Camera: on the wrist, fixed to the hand. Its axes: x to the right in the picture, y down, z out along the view.
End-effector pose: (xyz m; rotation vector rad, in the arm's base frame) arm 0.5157 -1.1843 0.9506 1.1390 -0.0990 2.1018
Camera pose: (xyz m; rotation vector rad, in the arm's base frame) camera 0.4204 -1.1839 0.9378 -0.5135 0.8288 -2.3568
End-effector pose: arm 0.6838 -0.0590 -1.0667 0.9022 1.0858 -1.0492
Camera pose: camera 0.7231 0.0210 -1.1027 1.4274 0.3196 0.3660
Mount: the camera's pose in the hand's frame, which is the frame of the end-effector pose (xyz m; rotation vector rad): 0.0230 0.0566 -0.0742 -0.0457 0.2421 1.5330
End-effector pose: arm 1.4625 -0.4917 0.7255 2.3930 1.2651 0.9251
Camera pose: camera 1.4595 -0.5092 0.8200 -2.4562 0.7227 -1.2191
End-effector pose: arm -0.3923 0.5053 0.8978 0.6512 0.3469 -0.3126
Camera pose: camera -0.3657 0.5910 0.8635 0.7442 0.0108 1.2380
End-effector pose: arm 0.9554 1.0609 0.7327 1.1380 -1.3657 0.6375
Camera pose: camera 0.9398 1.1425 0.7810 -0.2622 -1.8478 1.7014
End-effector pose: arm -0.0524 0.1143 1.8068 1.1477 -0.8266 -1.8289
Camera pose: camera 0.0261 0.0600 1.8176 0.3572 -1.0357 -0.4129
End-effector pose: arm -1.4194 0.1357 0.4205 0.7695 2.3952 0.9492
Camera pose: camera -1.4610 0.1498 0.5060 -2.1553 -1.2632 -1.2781
